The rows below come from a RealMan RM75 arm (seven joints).
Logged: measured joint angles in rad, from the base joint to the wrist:
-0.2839, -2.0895, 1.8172, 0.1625, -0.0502, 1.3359, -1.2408
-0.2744, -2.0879, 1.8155, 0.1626, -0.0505, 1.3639, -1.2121
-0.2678, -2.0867, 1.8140, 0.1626, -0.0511, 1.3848, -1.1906
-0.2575, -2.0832, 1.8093, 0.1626, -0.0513, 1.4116, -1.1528
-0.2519, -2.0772, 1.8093, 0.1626, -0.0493, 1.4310, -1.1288
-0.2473, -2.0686, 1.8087, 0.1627, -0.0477, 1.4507, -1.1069
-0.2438, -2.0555, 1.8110, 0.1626, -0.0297, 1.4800, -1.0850
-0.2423, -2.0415, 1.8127, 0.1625, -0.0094, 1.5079, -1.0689
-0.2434, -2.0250, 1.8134, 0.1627, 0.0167, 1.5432, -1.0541
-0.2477, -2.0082, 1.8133, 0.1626, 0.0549, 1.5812, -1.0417
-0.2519, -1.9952, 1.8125, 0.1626, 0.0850, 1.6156, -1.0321
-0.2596, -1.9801, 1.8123, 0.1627, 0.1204, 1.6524, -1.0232
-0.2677, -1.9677, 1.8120, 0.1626, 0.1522, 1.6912, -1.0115
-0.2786, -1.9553, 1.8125, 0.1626, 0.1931, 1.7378, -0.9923
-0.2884, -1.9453, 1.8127, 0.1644, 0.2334, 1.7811, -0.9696
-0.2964, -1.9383, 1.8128, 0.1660, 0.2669, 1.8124, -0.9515
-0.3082, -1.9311, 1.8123, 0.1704, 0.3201, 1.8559, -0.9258
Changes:
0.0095, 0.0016, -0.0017, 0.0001, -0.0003, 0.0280, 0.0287
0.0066, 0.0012, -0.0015, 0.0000, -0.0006, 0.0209, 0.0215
0.0103, 0.0035, -0.0047, 0.0000, -0.0002, 0.0268, 0.0378
0.0056, 0.0060, 0.0000, 0.0000, 0.0020, 0.0194, 0.0240
0.0046, 0.0086, -0.0006, 0.0001, 0.0016, 0.0197, 0.0219
0.0035, 0.0131, 0.0023, -0.0001, 0.0180, 0.0293, 0.0219
0.0015, 0.0140, 0.0017, -0.0001, 0.0203, 0.0279, 0.0161
-0.0011, 0.0165, 0.0007, 0.0002, 0.0261, 0.0353, 0.0148
-0.0043, 0.0168, -0.0001, -0.0001, 0.0382, 0.0380, 0.0124
-0.0042, 0.0130, -0.0008, 0.0000, 0.0301, 0.0344, 0.0096
-0.0077, 0.0151, -0.0002, 0.0001, 0.0354, 0.0368, 0.0089
-0.0081, 0.0124, -0.0003, -0.0001, 0.0318, 0.0388, 0.0117
-0.0109, 0.0124, 0.0005, 0.0000, 0.0409, 0.0466, 0.0192
-0.0098, 0.0100, 0.0002, 0.0018, 0.0403, 0.0433, 0.0227
-0.0080, 0.0070, 0.0001, 0.0016, 0.0335, 0.0313, 0.0181
-0.0118, 0.0072, -0.0005, 0.0044, 0.0532, 0.0435, 0.0257

